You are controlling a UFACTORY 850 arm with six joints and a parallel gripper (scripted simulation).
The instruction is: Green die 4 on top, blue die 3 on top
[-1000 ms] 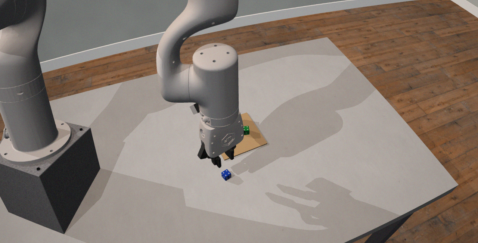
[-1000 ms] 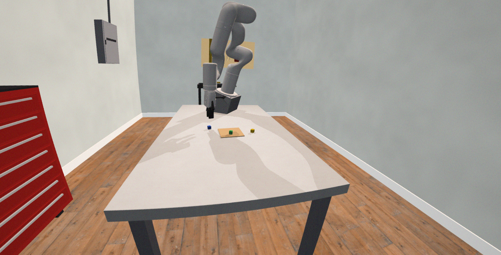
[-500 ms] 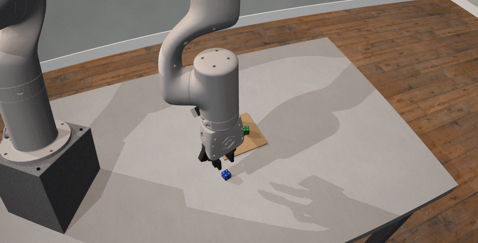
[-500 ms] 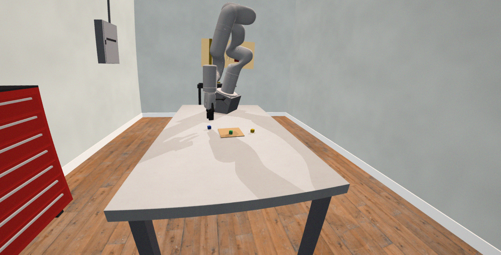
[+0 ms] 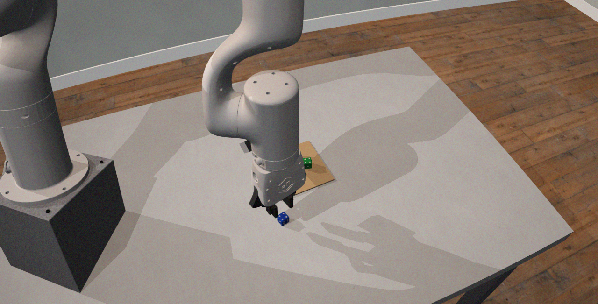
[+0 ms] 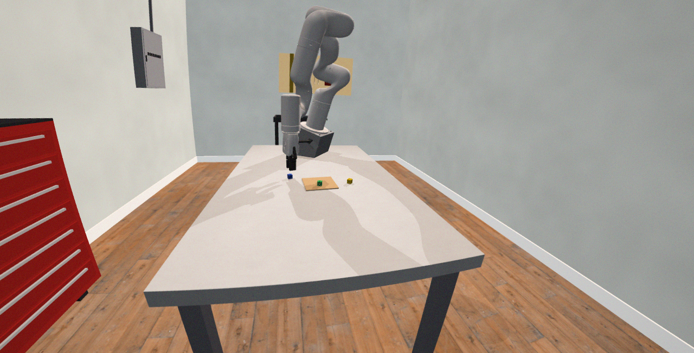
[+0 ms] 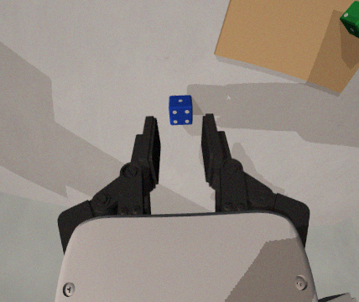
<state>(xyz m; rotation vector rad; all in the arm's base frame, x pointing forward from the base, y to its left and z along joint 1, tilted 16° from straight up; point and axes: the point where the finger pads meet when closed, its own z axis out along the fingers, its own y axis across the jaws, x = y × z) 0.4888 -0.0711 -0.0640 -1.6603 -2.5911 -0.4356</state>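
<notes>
The blue die is 5 cm below my hand and 1 cm to the right of it. Also, from my hand: tan mat (13 cm to the left, 6 cm below, 6 cm ahead); then yellow die (27 cm to the left, 5 cm below, 5 cm ahead); then green die (13 cm to the left, 9 cm ahead, 5 cm below).
</notes>
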